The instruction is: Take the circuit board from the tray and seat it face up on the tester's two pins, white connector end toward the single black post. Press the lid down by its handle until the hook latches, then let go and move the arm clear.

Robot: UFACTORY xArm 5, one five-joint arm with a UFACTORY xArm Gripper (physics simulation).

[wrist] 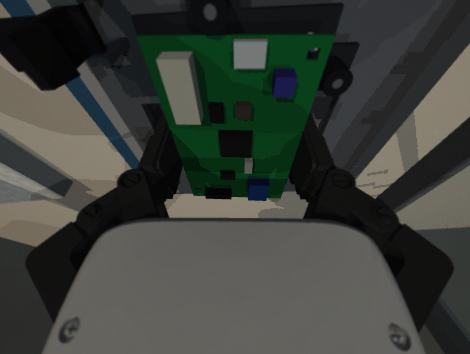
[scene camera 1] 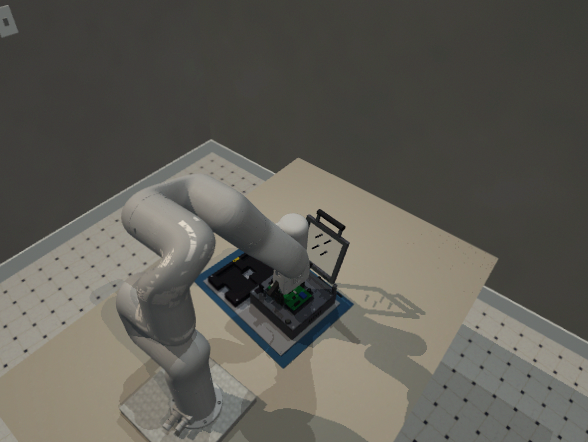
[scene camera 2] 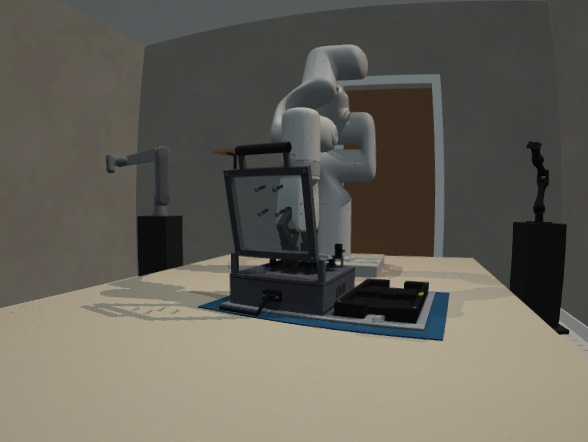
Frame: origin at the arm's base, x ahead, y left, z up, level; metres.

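Seen in the pictures: gripper, fingertip midpoint: (wrist: pixel 236 132) (scene camera 1: pixel 289 294) (scene camera 2: pixel 299 265); arm's base at its link origin: (scene camera 1: pixel 197 403).
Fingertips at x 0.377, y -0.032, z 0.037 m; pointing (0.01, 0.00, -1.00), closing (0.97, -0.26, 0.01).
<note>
Pixels of each thing's middle, then the offset from my fingertips to it. "*": a spot on its surface instead. Level surfaces: height alone.
- green circuit board at the middle of its body: (wrist: pixel 235 151) (scene camera 1: pixel 289 290) dx +0.000, dy +0.002, dz +0.018 m
- end with the cream connector, surface spot: (wrist: pixel 177 95) * dx -0.013, dy +0.043, dz +0.021 m
- white connector at a spot on its surface: (wrist: pixel 250 54) * dx +0.019, dy +0.048, dz +0.017 m
- dark hole at a spot on its surface: (wrist: pixel 313 53) * dx +0.045, dy +0.036, dz +0.003 m
- black upright part at a spot on its surface: (scene camera 2: pixel 339 254) * dx -0.037, dy +0.073, dz +0.018 m
- blue-edged mat at its surface level: dz -0.064 m
- black cable at a spot on its surface: (scene camera 2: pixel 262 305) * dx +0.136, dy -0.035, dz -0.047 m
The green circuit board (scene camera 1: pixel 298 299) (wrist: pixel 275 150) is component side up over the dark grey tester (scene camera 1: pixel 291 330) (scene camera 2: pixel 277 295). My gripper (scene camera 1: pixel 285 295) (wrist: pixel 236 132) is shut on its long edges. The end with the cream connector (wrist: pixel 177 95) and white connector (wrist: pixel 250 54) is away from the wrist. A dark hole (wrist: pixel 313 53) shows at one corner; seating on the pins cannot be told. The lid (scene camera 1: pixel 340 262) (scene camera 2: pixel 310 215) stands open with its black handle (scene camera 1: pixel 331 220) (scene camera 2: pixel 262 148) on top. A black upright part (scene camera 2: pixel 339 254), apparently the hook, stands at the tester's edge.
The black tray (scene camera 1: pixel 220 282) (scene camera 2: pixel 350 306) lies beside the tester on a blue-edged mat (scene camera 1: pixel 284 361) (scene camera 2: pixel 435 332). A black cable (scene camera 2: pixel 262 305) runs from the tester's back. Round black parts (wrist: pixel 210 12) (wrist: pixel 337 82) stand near the board's far end.
</note>
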